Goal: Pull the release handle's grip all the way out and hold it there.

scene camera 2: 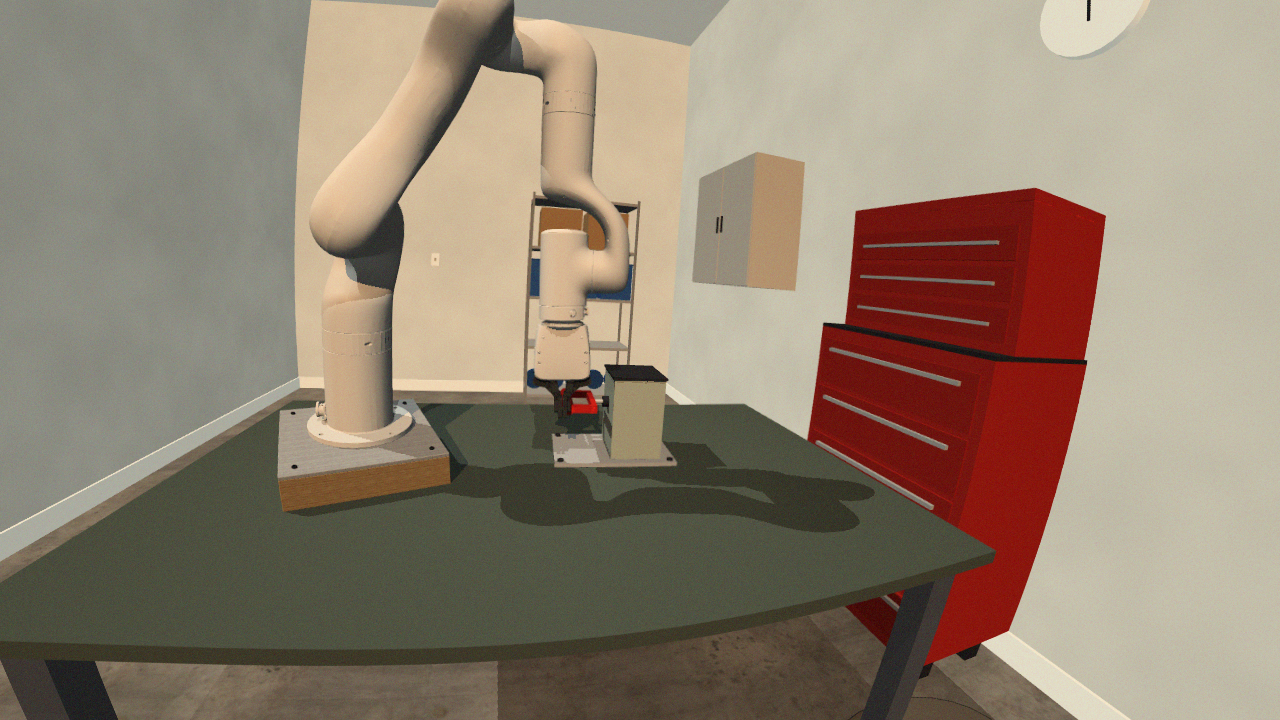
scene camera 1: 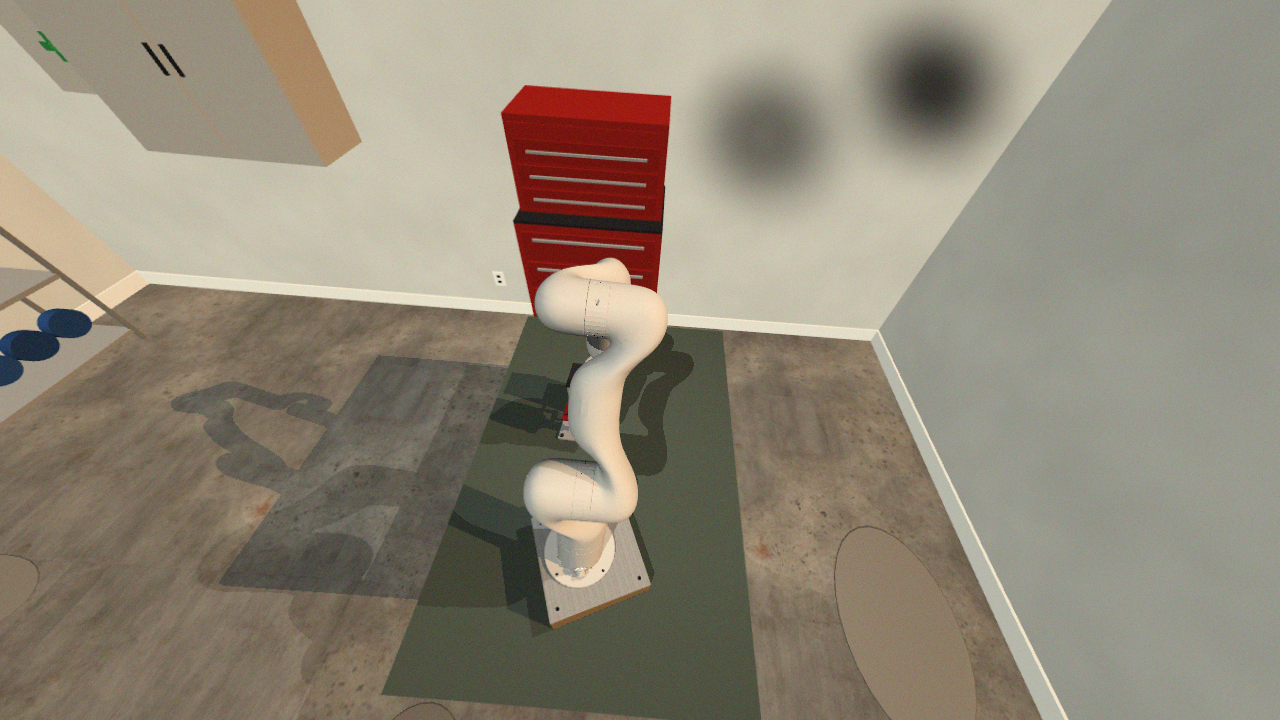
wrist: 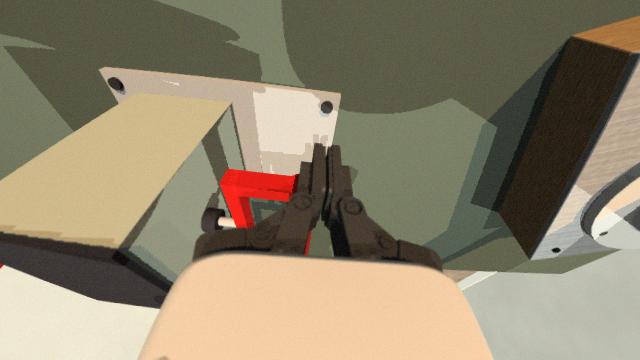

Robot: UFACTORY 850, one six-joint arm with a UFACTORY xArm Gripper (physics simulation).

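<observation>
The release handle (scene camera 1: 565, 412) (scene camera 2: 583, 409) (wrist: 257, 183) is a red rectangular frame on a short pale shaft (wrist: 226, 222), which runs from a black collar (wrist: 212, 220) on the upright beige housing (scene camera 2: 637, 419) (wrist: 125, 150). A gap shows between the frame and the housing face. My gripper (scene camera 2: 562, 415) (wrist: 323, 161) points down and is shut with nothing between its fingers. In the wrist view the fingers stand at the handle's outer side, away from the housing, and cover most of its grip bar. Whether they touch it I cannot tell. In scene camera 1 the arm hides the gripper.
The housing stands on a pale baseplate (scene camera 2: 572, 450) (wrist: 287, 120) bolted to the green table (scene camera 1: 680, 626) (scene camera 2: 537, 573). My arm's wood-edged base block (scene camera 1: 595, 595) (scene camera 2: 366, 488) (wrist: 550, 150) lies on the other side of the gripper. A red tool cabinet (scene camera 1: 586, 134) (scene camera 2: 1056, 447) stands beyond the table.
</observation>
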